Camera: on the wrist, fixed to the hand. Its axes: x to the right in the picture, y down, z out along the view.
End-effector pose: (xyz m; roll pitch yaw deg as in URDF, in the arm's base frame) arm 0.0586 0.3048 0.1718 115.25 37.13 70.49
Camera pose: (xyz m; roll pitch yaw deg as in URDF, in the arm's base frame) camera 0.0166 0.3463 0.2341 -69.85 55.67 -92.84
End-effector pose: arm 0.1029 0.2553 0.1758 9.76 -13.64 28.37
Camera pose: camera 0.0792 0.2973 0.1048 20.15 -25.02 -63.72
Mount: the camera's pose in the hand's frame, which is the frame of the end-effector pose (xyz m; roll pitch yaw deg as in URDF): -0.0176 0.0358 -0.0760 4.23 -34.49 -85.29
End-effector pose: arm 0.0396 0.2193 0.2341 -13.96 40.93 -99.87
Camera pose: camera 0.0673 0.2828 0.1834 -47.24 -31.37 -150.55
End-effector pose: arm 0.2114 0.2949 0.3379 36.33 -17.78 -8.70
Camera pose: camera 0.2181 0.3686 0.2944 24.76 0.48 -94.47
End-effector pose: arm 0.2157 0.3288 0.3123 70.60 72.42 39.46
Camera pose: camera 0.1648 0.3951 0.3317 -68.52 13.99 -84.27
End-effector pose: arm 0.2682 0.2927 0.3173 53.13 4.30 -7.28
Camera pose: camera 0.2600 0.3767 0.3017 3.67 18.76 -94.64
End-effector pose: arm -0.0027 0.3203 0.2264 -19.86 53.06 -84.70
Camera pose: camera -0.0020 0.3981 0.1902 -60.28 -25.70 -124.78
